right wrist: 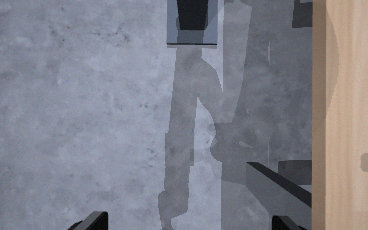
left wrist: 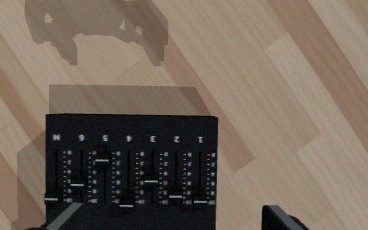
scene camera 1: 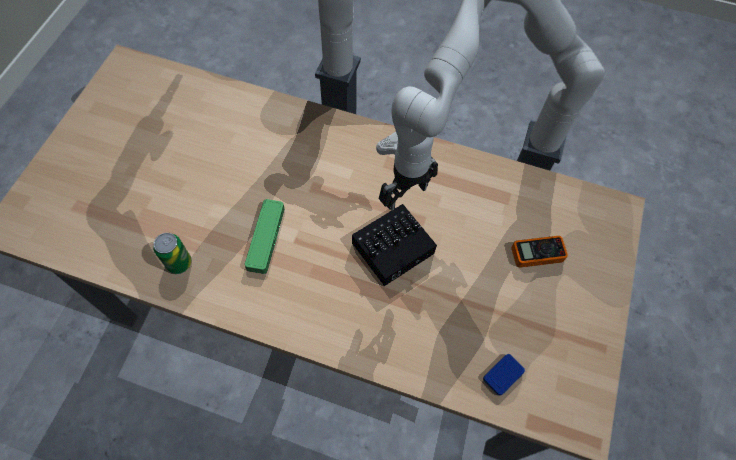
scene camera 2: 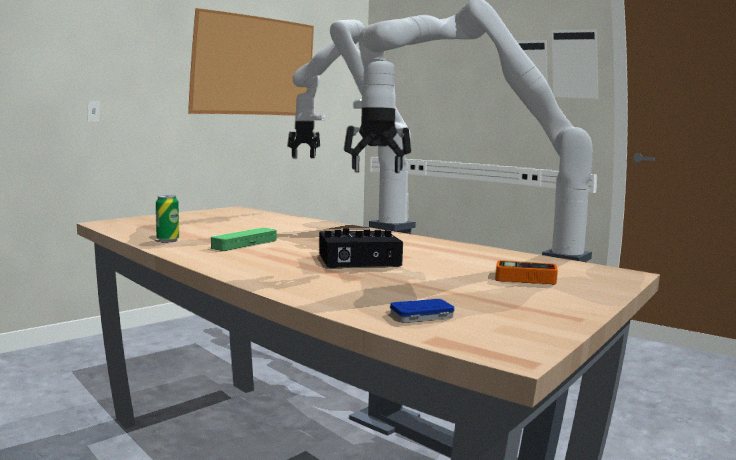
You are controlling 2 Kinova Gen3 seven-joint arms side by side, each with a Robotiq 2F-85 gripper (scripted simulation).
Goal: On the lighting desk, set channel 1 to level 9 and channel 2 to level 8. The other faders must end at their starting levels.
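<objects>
You can see a green case in scene camera 1 and scene camera 2, and on that case (scene camera 1: 264, 238) and (scene camera 2: 241, 233) are the same spot. The case is out of frame in the left wrist view, and it's out of frame in the right wrist view too. There's also a blue box, visible in scene camera 1 and scene camera 2, and on the box (scene camera 2: 431, 309) is the same spot as (scene camera 1: 514, 381). In the left wrist view the box is out of frame, and in the right wrist view it's out of frame as well.
</objects>
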